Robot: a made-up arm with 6 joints.
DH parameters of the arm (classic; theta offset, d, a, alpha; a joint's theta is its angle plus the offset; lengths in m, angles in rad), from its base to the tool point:
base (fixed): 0.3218 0 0.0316 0
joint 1: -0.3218 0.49 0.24 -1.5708
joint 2: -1.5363 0 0.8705 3.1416
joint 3: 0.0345 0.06 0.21 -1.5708
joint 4: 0 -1.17 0.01 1.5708
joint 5: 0 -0.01 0 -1.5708
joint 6: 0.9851 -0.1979 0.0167 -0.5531
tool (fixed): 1.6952 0.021 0 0
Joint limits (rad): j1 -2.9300..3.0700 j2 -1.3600..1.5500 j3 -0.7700..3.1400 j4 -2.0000..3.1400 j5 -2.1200..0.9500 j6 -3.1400..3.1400
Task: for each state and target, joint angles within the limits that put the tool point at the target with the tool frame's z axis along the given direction. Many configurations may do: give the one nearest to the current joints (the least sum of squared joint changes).
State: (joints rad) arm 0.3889 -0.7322 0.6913 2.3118 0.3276 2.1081
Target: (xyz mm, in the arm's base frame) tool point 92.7 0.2 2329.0 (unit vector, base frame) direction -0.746 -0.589 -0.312
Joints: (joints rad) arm 0.5010 -0.8989 0.1912 2.3465 0.2929 1.3924
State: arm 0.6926 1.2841 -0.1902 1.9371 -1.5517 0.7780
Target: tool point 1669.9 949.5 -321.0 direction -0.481 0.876 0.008
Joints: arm 0.6278 1.5500 0.5194 1.9035 -1.9762 1.5429
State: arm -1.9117 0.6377 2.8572 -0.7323 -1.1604 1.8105
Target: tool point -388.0 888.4 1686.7 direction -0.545 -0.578 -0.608
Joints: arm -1.1238 -0.0689 2.7540 -0.3769 -1.1538 1.9107
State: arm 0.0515 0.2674 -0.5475 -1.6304 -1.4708 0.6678
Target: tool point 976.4 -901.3 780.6 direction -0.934 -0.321 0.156
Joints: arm -0.8452 0.0428 -0.6967 -1.6548 -1.7238 0.7070
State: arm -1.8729 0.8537 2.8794 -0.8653 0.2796 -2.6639
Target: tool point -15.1 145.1 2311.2 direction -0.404 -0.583 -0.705
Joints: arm -2.1040 0.4961 2.4147 -0.2439 0.9500 -2.8507
